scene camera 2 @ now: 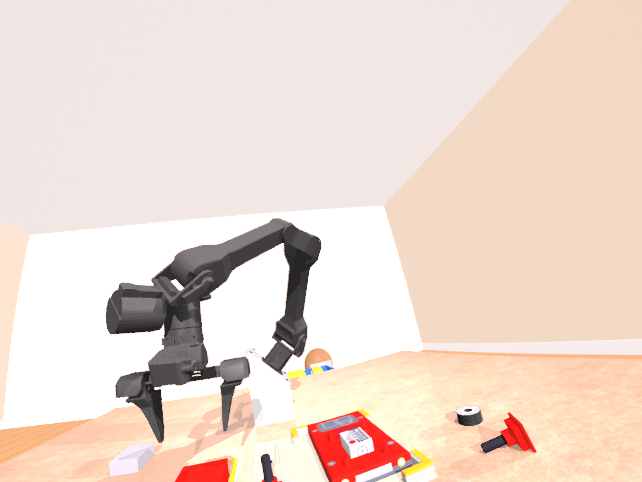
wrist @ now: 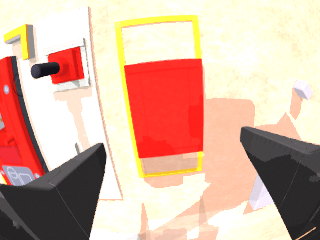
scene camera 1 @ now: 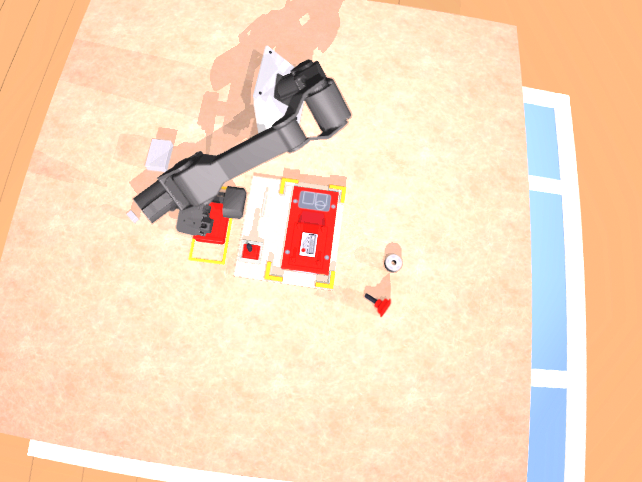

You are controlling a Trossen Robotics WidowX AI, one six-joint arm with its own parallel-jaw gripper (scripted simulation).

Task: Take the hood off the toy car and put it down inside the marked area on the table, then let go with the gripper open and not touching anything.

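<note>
The wrist view shows my gripper, and scene camera 1 shows my gripper as well. My gripper is open and holds nothing. The scene also has a red toy car body and a red hood in it.
</note>
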